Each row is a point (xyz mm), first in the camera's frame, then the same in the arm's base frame.
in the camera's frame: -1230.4 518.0 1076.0
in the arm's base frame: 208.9 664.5 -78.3
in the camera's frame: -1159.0 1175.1 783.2
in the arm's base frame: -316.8 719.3 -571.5
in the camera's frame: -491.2 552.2 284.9
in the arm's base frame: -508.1 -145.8 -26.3
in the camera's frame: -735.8 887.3 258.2
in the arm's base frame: -672.3 168.5 -243.2
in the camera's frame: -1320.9 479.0 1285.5
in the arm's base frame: 413.9 770.8 -95.5
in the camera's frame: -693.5 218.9 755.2
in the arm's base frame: 48.9 30.5 152.1
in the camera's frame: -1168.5 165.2 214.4
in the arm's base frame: -441.5 396.6 534.8
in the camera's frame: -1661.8 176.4 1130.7
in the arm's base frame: 380.3 1000.2 326.4
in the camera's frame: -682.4 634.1 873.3
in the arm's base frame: -5.9 140.1 -261.9
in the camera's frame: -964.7 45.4 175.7
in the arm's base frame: -423.5 166.0 597.0
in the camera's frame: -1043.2 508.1 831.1
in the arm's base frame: -6.3 448.4 -32.2
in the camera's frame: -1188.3 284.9 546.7
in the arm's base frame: -184.1 492.0 311.6
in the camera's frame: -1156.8 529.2 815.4
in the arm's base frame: -32.6 560.4 -12.8
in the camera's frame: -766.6 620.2 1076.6
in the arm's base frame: 183.7 245.7 -300.9
